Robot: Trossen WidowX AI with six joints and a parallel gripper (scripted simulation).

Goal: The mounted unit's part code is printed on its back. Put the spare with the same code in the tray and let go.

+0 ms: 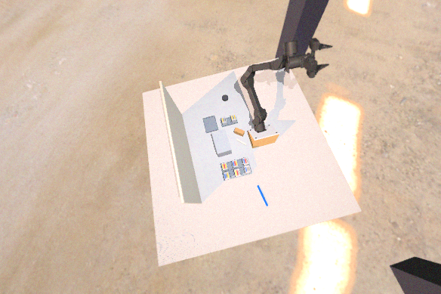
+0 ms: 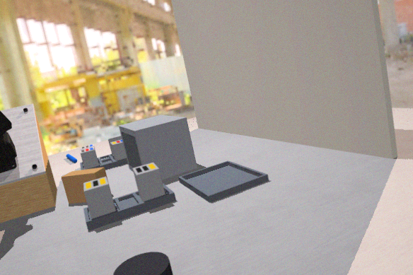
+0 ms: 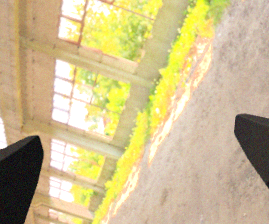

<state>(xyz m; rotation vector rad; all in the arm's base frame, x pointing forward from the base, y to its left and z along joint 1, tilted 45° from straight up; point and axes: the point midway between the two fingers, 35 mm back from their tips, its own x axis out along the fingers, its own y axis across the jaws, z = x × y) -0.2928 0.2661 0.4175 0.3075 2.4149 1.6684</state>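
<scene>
The grey spare block is 53 cm below my gripper tip, 52 cm ahead of it and 26 cm to the left of it. Also, from my gripper tip: tray: 67 cm ahead, 57 cm below, 10 cm to the right; then brown block: 55 cm below, 48 cm ahead, 4 cm to the left; then mounted unit: 64 cm ahead, 52 cm below, 10 cm to the left.
</scene>
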